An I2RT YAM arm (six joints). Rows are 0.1 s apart.
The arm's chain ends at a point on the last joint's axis. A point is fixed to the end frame.
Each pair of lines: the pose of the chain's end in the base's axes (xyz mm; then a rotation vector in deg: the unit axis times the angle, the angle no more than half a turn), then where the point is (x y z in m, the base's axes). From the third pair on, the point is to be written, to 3 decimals.
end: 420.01 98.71 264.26 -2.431 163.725 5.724
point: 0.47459 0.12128 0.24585
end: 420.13 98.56 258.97 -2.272 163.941 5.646
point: 0.47469 0.12100 0.24034
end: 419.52 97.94 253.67 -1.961 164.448 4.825
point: 0.474 0.120 0.234
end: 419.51 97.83 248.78 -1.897 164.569 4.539
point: 0.474 0.120 0.229
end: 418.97 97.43 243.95 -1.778 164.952 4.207
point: 0.473 0.119 0.224
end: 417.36 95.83 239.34 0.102 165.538 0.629
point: 0.472 0.115 0.218
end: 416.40 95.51 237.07 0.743 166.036 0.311
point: 0.471 0.114 0.215
